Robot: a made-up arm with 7 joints. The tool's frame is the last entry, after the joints. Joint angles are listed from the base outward. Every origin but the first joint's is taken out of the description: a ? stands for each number. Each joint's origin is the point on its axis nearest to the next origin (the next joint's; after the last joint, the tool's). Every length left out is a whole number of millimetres.
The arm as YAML. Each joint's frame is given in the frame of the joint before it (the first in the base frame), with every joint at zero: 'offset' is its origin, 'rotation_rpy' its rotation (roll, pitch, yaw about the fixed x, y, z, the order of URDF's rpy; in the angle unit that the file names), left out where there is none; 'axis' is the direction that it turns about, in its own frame. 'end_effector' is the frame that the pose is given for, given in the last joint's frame.
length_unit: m
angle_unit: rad
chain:
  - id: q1
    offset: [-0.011, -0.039, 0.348]
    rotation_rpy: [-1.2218, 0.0, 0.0]
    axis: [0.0, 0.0, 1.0]
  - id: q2
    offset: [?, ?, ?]
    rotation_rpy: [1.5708, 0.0, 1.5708]
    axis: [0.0, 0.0, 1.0]
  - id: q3
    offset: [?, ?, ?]
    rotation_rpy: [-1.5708, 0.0, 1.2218]
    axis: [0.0, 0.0, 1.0]
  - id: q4
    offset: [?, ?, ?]
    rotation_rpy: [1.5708, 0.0, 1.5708]
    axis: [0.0, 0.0, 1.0]
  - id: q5
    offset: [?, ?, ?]
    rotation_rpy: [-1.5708, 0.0, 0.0]
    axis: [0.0, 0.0, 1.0]
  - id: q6
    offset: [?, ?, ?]
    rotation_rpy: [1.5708, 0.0, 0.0]
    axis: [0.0, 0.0, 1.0]
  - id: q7
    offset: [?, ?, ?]
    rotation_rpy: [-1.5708, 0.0, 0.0]
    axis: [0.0, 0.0, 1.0]
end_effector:
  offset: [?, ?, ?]
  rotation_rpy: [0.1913, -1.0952, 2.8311]
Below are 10 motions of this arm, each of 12 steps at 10 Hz.
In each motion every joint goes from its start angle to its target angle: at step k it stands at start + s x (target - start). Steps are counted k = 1, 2, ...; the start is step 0. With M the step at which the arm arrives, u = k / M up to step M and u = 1 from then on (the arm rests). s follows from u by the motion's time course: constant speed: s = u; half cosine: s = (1 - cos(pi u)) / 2; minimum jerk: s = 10 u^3 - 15 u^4 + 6 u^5.
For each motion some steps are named. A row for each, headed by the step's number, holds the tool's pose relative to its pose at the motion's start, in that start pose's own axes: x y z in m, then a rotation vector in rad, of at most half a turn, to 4 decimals.
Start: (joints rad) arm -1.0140 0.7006 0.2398 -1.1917 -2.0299 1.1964 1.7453
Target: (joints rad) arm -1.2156 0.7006 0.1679 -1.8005 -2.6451 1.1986 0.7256
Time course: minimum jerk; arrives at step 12
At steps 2, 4, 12:
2: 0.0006 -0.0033 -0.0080 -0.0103 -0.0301 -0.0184
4: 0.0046 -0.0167 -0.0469 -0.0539 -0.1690 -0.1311
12: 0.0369 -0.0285 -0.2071 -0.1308 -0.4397 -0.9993

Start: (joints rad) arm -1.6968 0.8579 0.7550 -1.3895 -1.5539 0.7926 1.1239
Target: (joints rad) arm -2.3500 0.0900 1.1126 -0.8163 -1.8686 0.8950 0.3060
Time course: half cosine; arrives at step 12
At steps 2, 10, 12:
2: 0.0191 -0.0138 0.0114 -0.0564 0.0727 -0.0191
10: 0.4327 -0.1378 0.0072 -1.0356 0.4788 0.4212
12: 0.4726 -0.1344 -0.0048 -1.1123 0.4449 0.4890

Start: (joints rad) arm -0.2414 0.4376 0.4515 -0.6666 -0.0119 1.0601 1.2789
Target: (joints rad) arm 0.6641 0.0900 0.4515 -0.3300 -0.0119 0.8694 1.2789
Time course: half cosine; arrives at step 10
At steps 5, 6, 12:
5: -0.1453 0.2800 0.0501 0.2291 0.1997 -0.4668
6: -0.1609 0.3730 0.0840 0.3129 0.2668 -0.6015
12: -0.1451 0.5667 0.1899 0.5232 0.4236 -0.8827

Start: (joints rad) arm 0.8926 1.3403 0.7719 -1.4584 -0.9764 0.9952 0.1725
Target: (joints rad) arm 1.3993 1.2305 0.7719 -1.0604 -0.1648 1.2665 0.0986
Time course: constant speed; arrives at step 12
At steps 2, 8, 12:
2: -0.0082 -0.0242 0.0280 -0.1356 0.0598 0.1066
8: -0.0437 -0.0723 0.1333 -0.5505 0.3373 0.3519
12: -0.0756 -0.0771 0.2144 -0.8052 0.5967 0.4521

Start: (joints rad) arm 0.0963 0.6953 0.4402 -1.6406 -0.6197 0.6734 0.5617
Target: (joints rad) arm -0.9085 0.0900 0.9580 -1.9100 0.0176 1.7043 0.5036
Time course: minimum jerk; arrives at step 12
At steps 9, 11, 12:
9: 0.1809 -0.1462 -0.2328 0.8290 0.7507 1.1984
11: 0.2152 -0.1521 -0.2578 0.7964 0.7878 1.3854
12: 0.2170 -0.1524 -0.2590 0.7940 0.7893 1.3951

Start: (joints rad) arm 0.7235 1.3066 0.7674 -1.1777 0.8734 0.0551 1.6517
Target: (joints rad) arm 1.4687 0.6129 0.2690 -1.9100 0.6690 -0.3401 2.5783
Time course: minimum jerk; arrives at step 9
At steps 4, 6, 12:
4: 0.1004 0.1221 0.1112 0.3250 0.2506 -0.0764
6: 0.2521 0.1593 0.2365 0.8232 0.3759 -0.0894
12: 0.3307 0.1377 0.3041 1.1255 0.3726 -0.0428

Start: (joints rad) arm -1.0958 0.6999 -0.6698 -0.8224 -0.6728 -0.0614 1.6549
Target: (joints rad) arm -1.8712 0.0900 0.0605 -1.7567 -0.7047 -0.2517 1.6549
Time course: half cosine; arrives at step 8
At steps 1, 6, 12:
1: -0.0012 -0.0173 -0.0253 0.0045 -0.0678 0.0500
6: 0.2988 -0.2881 -0.3822 -0.0544 -1.5347 0.9819
12: 0.3743 -0.3096 -0.3882 -0.0672 -1.7911 1.1143

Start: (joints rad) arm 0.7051 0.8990 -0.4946 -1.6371 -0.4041 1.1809 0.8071
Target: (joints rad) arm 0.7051 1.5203 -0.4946 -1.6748 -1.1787 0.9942 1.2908
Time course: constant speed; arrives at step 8
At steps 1, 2, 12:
1: -0.0104 0.0369 -0.0057 0.0395 -0.0916 -0.1069
2: -0.0177 0.0741 -0.0119 0.0693 -0.1894 -0.2085
12: 0.0005 0.2923 -0.0550 0.0158 -0.8423 -0.7009

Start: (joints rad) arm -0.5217 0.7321 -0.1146 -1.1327 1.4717 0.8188 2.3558
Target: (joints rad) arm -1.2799 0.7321 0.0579 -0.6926 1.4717 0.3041 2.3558
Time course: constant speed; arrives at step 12
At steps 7, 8, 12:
7: -0.0973 -0.0636 0.1769 -0.1756 0.4720 0.2833
8: -0.1068 -0.0678 0.2049 -0.1889 0.5416 0.3208
12: -0.1330 -0.0720 0.3195 -0.2112 0.8190 0.4623

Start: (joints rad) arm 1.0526 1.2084 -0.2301 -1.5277 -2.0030 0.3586 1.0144
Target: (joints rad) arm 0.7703 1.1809 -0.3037 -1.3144 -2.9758 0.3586 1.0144
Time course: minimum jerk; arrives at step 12
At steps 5, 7, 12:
5: -0.0280 -0.0032 -0.0078 -0.2532 -0.0721 -0.2200
7: -0.0534 -0.0038 -0.0141 -0.4850 -0.1351 -0.4033
12: -0.0827 -0.0022 -0.0205 -0.7551 -0.2074 -0.5966

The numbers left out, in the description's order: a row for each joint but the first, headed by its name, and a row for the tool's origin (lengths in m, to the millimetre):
q2: -0.014 -0.019 0.0
q3: 0.389 -0.163 0.0
q4: 0.01 -0.027 0.0
q5: 0.043 -0.17 0.0
q6: -0.016 0.022 0.0
q7: -0.016 -0.048 0.0
tool: -0.011 -0.025 0.0

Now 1 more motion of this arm.
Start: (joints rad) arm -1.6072 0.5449 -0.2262 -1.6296 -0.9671 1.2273 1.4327
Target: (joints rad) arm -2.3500 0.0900 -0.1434 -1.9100 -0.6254 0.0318 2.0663
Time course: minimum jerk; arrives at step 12
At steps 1, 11, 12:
1: 0.0008 -0.0022 -0.0008 0.0046 -0.0004 0.0115
11: 0.3417 -0.2459 -0.2055 0.5427 -0.2307 2.4104
12: 0.3440 -0.2458 -0.2064 0.5417 -0.2328 2.4233

